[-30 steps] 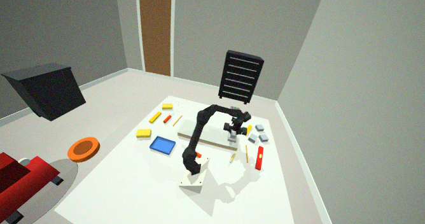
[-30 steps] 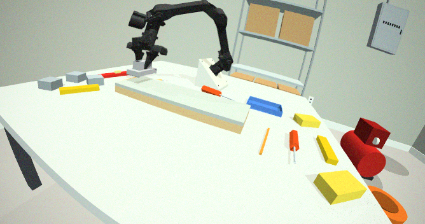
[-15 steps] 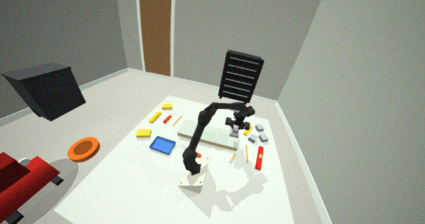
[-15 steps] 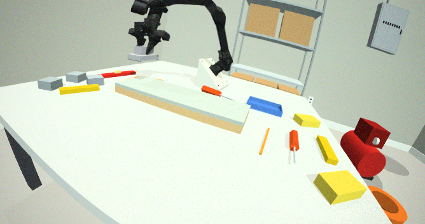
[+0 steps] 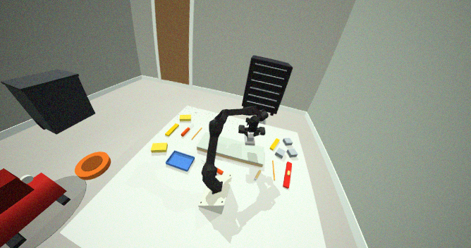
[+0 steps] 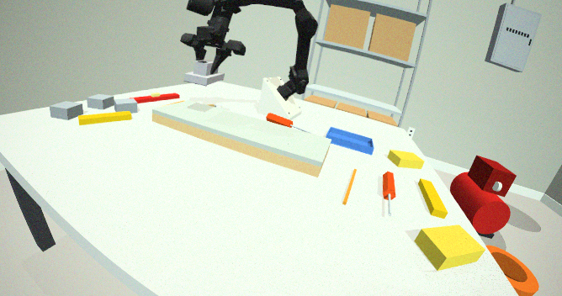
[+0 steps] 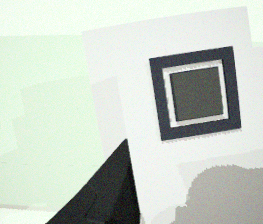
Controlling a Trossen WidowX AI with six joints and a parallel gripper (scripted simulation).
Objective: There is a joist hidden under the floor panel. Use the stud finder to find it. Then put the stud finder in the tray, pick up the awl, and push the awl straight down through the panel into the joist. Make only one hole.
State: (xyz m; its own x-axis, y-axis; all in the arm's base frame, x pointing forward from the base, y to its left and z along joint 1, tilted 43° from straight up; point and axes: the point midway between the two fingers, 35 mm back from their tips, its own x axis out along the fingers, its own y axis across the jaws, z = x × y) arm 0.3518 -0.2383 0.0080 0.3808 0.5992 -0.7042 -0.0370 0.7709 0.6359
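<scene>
The blue tray lies 20 cm behind my gripper tip, 46 cm to the left of it and 15 cm below it. From my gripper tip the other things lie so: stud finder: 1 cm ahead, 2 cm above; then awl: 24 cm behind, 8 cm to the right, 16 cm below; then red level: 18 cm behind, 33 cm to the right, 15 cm below.
</scene>
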